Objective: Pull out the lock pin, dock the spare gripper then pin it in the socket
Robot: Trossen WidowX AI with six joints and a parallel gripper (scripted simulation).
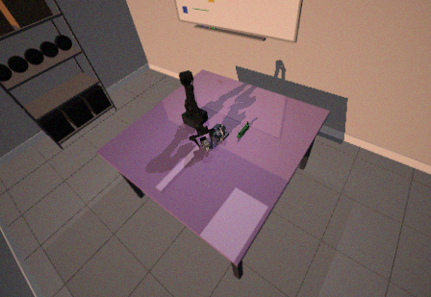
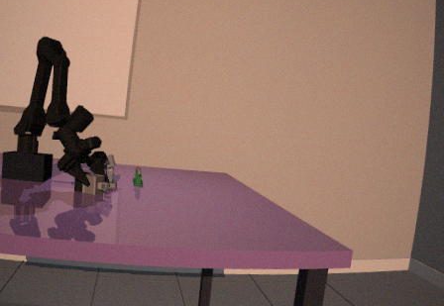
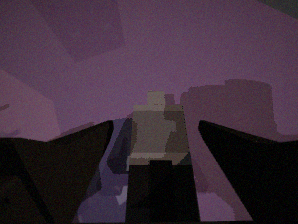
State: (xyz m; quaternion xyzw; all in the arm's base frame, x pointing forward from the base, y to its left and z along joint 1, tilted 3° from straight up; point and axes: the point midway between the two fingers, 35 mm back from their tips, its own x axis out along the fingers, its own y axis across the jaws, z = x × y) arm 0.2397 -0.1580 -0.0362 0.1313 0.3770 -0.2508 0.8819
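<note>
Right now my gripper tip is 1 cm past the spare gripper, 1 cm to the right of it and 1 cm above it. Round my gripper tip: green rest (14 cm ahead, 27 cm to the left, 1 cm below); grey mount (1 cm ahead, 16 cm to the left, 2 cm above).
</note>
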